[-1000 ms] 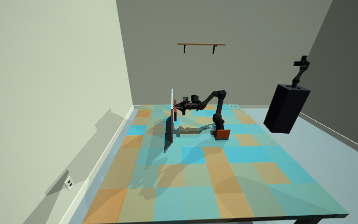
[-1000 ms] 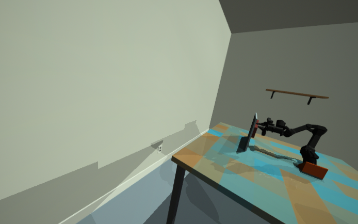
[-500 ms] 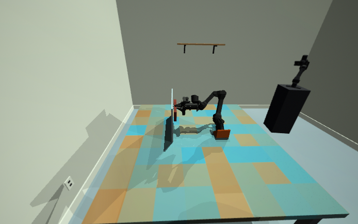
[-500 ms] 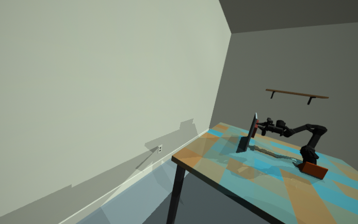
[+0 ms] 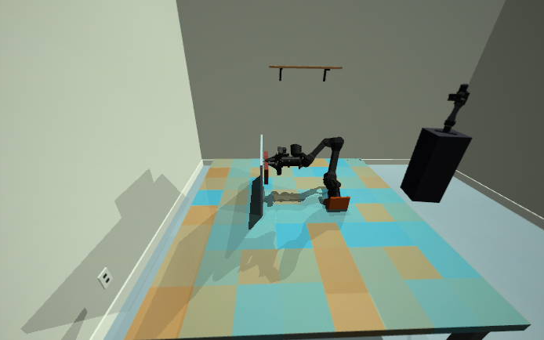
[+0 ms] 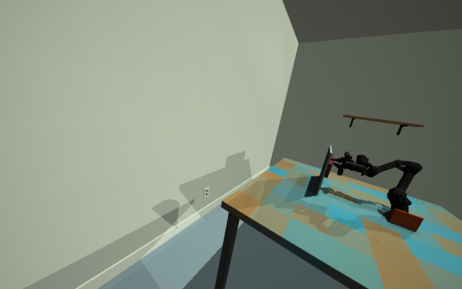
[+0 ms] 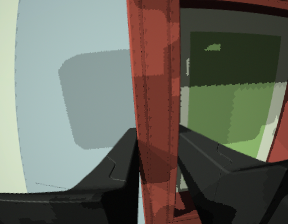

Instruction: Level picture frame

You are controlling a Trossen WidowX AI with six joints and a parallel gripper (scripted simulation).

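Right now the picture frame is 50 mm below my gripper tip, 20 mm to the right of it and 10 mm ahead of it. The rest, counted from my gripper tip: wall panel 60 mm below, 20 mm ahead.
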